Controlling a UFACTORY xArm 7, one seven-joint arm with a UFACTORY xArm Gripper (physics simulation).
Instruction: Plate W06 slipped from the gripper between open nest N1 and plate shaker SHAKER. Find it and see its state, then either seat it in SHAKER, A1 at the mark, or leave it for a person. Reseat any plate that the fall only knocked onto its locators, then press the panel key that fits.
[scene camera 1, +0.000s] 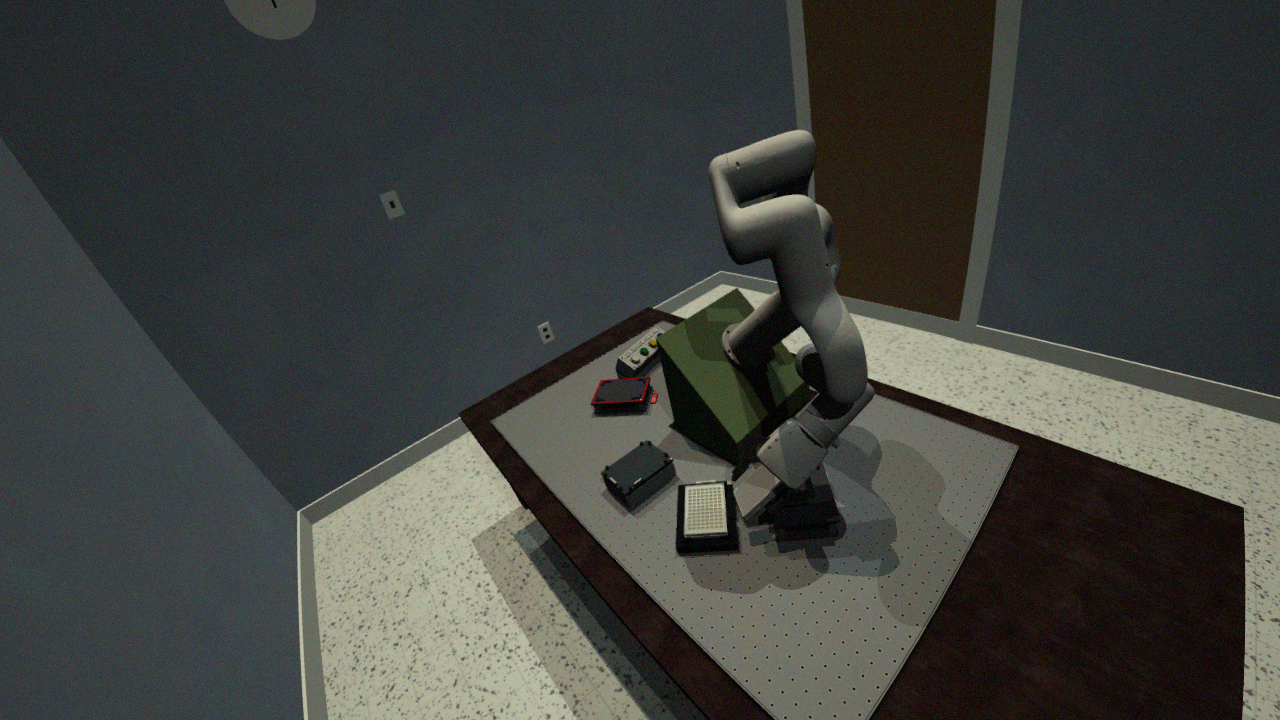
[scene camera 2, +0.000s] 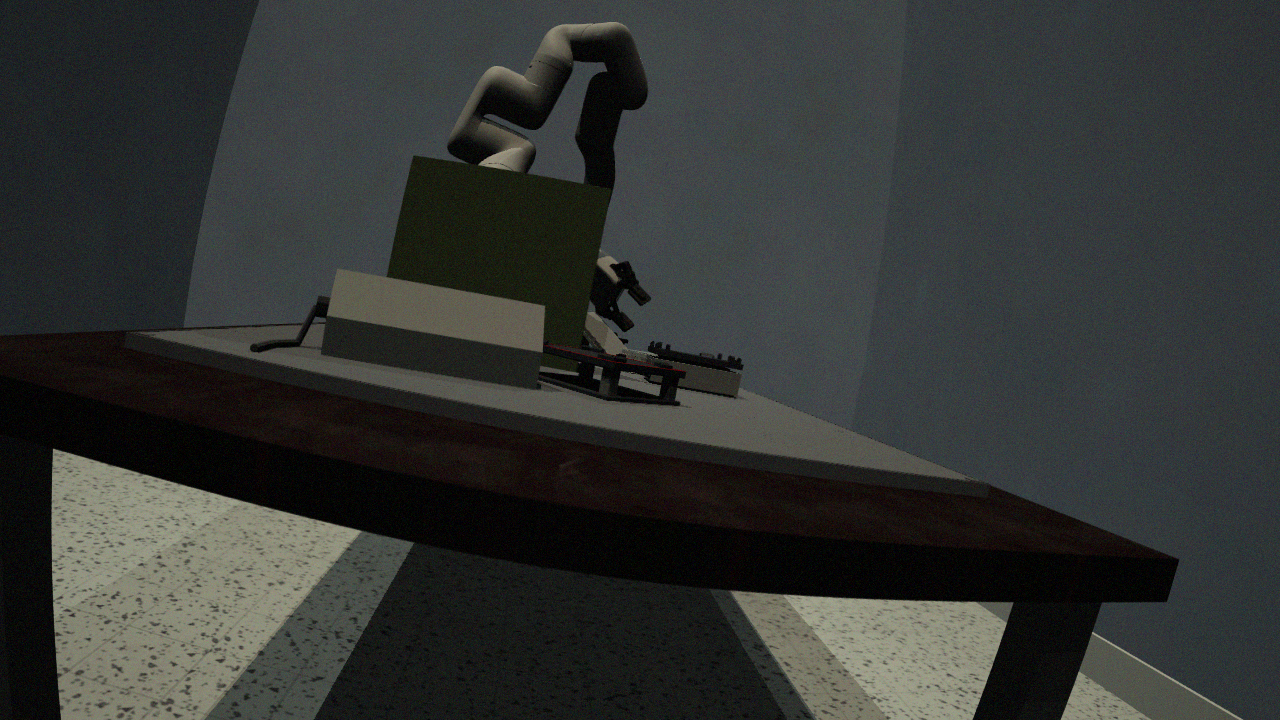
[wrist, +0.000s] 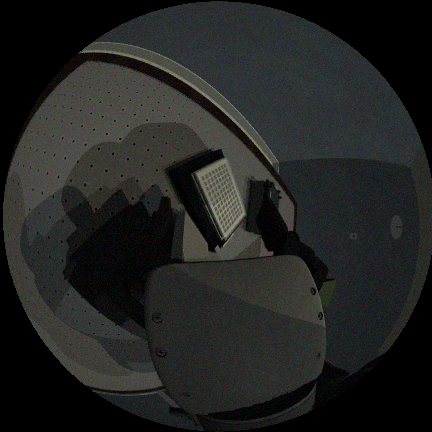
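Pixels of known places: gripper, fingertip midpoint: (scene camera 1: 750, 495) (scene camera 2: 637, 315) (wrist: 217, 208); arm's base at its link origin: (scene camera 1: 743, 346) (scene camera 2: 477, 236).
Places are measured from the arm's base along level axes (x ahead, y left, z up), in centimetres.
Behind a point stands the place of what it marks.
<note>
A white well plate (scene camera 1: 705, 507) {x 33.7, y 22.4, z -14.2 cm} (wrist: 219, 197) {x 33.0, y 23.8, z -14.2 cm} lies flat, wells up, on a black nest (scene camera 1: 682, 537) {x 41.1, y 24.7, z -15.2 cm} near the mat's front edge. A dark box-shaped device (scene camera 1: 637, 472) {x 39.5, y 5.1, z -12.6 cm} stands just left of it. Farther back, a red-rimmed nest (scene camera 1: 620, 392) {x 25.5, y -27.9, z -14.1 cm} (scene camera 2: 617, 360) {x 26.9, y -36.7, z -14.0 cm} holds a dark plate. The key panel (scene camera 1: 642, 347) {x 9.5, y -38.8, z -10.6 cm} (scene camera 2: 433, 326) {x 9.0, y -45.2, z -13.6 cm} sits behind that. My gripper (scene camera 1: 799, 516) (scene camera 2: 622, 290) is open and empty. It hangs low over the mat just right of the white plate, and the wrist view looks across that plate. I cannot read any plate labels or the A1 corner.
A tall green box (scene camera 1: 729, 376) {x 8.9, y 4.0, z -2.7 cm} (scene camera 2: 496, 242) {x 5.5, y -9.3, z -1.4 cm} stands mid-table, close behind my arm. The grey perforated mat (scene camera 1: 805, 626) {x 35.8, y 51.1, z -18.1 cm} lies on a dark wooden table (scene camera 1: 1073, 582) {x -3.0, y 77.6, z -19.4 cm}. A small dark bent object (scene camera 2: 286, 336) {x -10.4, y -40.1, z -18.1 cm} lies beside the panel.
</note>
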